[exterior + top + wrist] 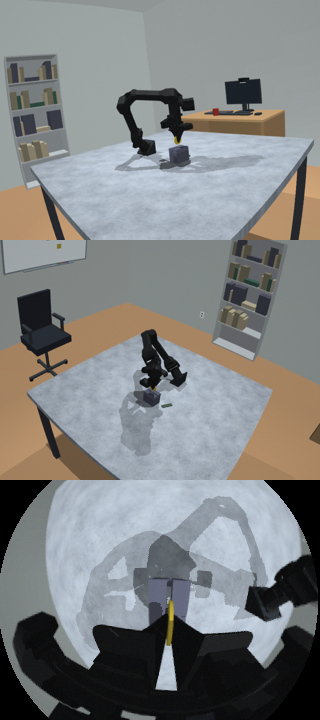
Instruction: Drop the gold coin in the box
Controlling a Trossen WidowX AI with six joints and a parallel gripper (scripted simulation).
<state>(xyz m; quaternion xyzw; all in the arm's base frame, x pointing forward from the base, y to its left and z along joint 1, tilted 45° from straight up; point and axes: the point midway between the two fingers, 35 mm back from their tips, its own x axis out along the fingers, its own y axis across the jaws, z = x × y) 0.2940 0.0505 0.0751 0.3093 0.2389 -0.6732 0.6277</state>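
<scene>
The gold coin is 1 cm above my gripper tip.
</scene>
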